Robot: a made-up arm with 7 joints. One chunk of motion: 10 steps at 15 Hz.
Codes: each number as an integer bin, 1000 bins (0 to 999) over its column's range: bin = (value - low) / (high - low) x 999, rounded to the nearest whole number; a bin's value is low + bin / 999 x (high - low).
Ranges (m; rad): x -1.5..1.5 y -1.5..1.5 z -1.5..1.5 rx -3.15..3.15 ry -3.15..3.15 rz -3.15..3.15
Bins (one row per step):
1: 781 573 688 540 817 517
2: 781 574 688 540 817 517
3: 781 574 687 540 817 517
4: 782 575 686 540 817 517
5: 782 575 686 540 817 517
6: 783 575 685 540 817 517
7: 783 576 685 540 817 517
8: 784 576 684 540 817 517
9: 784 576 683 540 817 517
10: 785 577 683 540 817 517
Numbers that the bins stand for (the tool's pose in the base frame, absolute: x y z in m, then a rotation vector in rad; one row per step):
1: 0.8453 0.2207 0.5661 0.2554 2.0023 0.1104
2: 0.8453 0.2237 0.5661 0.2554 2.0023 0.1104
3: 0.8453 0.2237 0.5631 0.2554 2.0023 0.1104
4: 0.8483 0.2267 0.5601 0.2554 2.0023 0.1104
5: 0.8483 0.2267 0.5601 0.2554 2.0023 0.1104
6: 0.8514 0.2267 0.5571 0.2554 2.0023 0.1104
7: 0.8514 0.2297 0.5571 0.2554 2.0023 0.1104
8: 0.8544 0.2297 0.5541 0.2554 2.0023 0.1104
9: 0.8544 0.2297 0.5511 0.2554 2.0023 0.1104
10: 0.8574 0.2327 0.5511 0.2554 2.0023 0.1104

